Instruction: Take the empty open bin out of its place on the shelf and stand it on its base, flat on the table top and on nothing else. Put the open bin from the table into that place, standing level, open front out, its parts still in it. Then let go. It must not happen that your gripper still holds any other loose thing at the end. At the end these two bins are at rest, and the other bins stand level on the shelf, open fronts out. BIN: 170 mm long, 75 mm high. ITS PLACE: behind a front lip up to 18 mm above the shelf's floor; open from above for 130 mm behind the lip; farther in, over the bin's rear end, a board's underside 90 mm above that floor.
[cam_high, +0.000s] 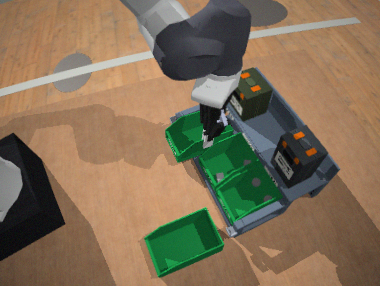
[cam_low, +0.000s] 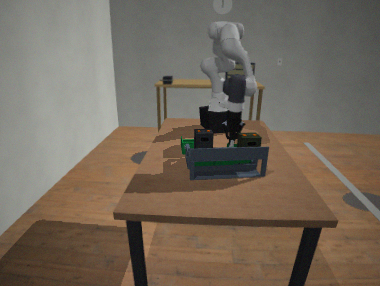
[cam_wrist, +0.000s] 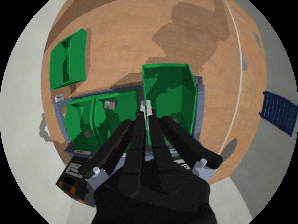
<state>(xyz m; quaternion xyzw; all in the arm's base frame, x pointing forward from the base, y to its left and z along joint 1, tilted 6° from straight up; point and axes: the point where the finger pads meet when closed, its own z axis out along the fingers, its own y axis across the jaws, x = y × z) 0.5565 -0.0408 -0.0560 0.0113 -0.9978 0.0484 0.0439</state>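
Right now the olive box is 15 cm ahead of my hand, 5 cm to the left of it and 6 cm above it. Also, from my hand: dark box: 15 cm ahead, 18 cm to the right, 7 cm above.
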